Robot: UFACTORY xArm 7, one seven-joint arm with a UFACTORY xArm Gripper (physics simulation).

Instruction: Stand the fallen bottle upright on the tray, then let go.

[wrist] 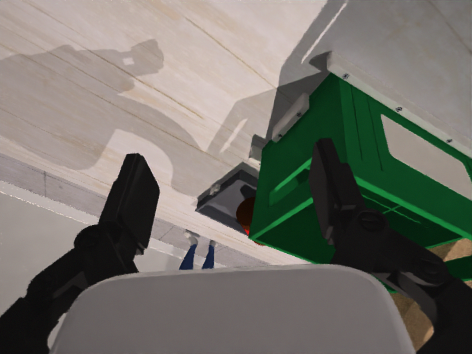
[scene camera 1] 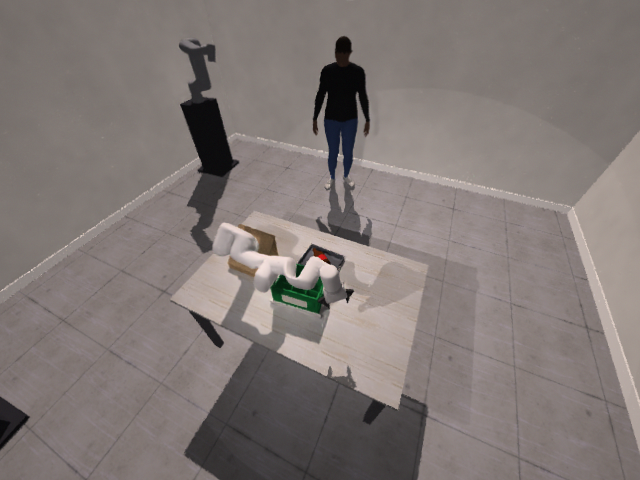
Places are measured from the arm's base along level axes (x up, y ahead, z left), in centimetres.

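Pixels of known places: gripper, fingertip midpoint: (wrist: pixel 230 165) (scene camera 1: pixel 337 303).
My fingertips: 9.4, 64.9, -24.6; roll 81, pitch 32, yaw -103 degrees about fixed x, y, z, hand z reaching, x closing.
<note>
For each thing: its middle in the pictures, then the offset to it from my fingertips, as dx, dy, dz. Level surfaces: height alone.
- brown bottle with a red band, body centre: (wrist: pixel 262 228) (scene camera 1: pixel 319 257) -20.1, -24.1, +39.5
- dark grey tray at the middle of its body: (wrist: pixel 259 215) (scene camera 1: pixel 321 260) -23.1, -22.8, +39.4
- green crate at the middle of its body: (wrist: pixel 368 195) (scene camera 1: pixel 300 287) -15.6, -25.2, +11.1
- wooden table at its surface level: dx -24.3
The brown bottle with a red band (scene camera 1: pixel 322 257) (wrist: pixel 245 214) lies in the dark grey tray (scene camera 1: pixel 329 250) (wrist: pixel 225 198), behind the green crate in scene camera 1. In the wrist view the crate hides much of the bottle and part of the tray. The bottle's exact tilt is hard to make out. My gripper (scene camera 1: pixel 338 302) (wrist: pixel 230 165) is open and empty. It hangs above the table at the crate's right side in scene camera 1, apart from the bottle. In the wrist view one finger overlaps the crate.
The green crate (scene camera 1: pixel 283 296) (wrist: pixel 300 150) stands on a pale holder close to the tray. A brown box-like object (scene camera 1: pixel 265 240) stands by the arm on the wooden table (scene camera 1: pixel 372 330). A person (scene camera 1: pixel 343 93) stands beyond the table. A second arm on a black pedestal (scene camera 1: pixel 207 136) stands farther back.
</note>
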